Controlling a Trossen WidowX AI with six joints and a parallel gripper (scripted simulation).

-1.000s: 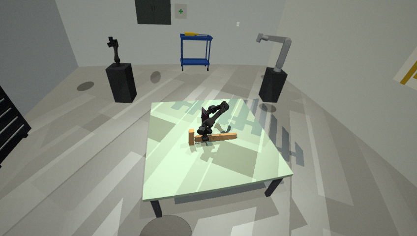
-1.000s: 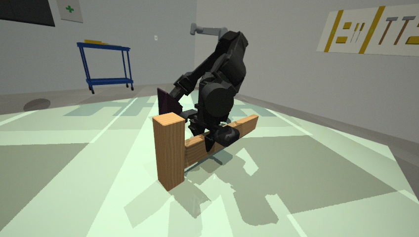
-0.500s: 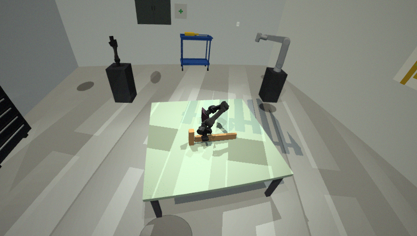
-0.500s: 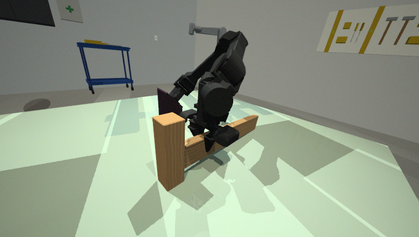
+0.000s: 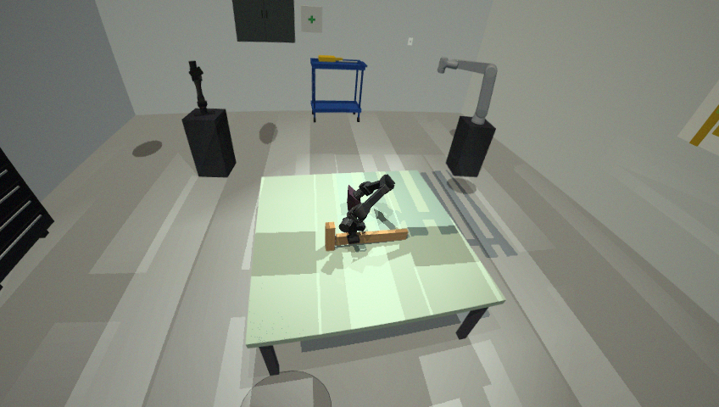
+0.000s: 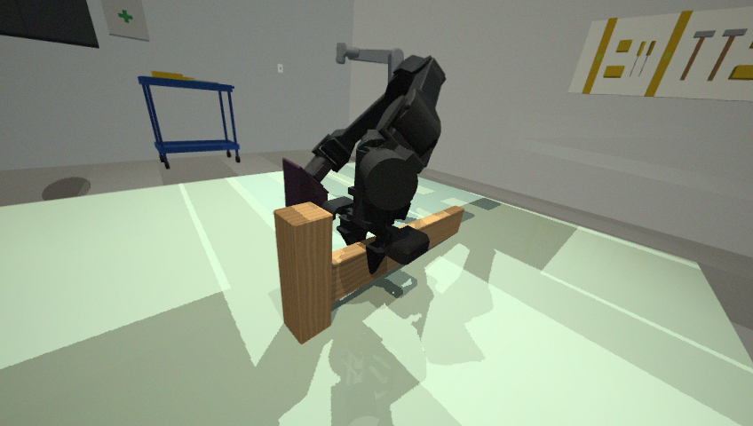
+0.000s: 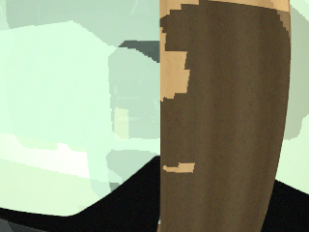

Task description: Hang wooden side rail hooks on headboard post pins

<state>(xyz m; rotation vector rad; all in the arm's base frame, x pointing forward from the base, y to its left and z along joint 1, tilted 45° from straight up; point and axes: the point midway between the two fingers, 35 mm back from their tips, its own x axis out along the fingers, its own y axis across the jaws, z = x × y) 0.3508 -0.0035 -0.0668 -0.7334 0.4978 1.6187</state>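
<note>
Right now the wooden headboard post is 11 cm to the right of my gripper tip, 4 cm above it and 2 cm ahead of it.
</note>
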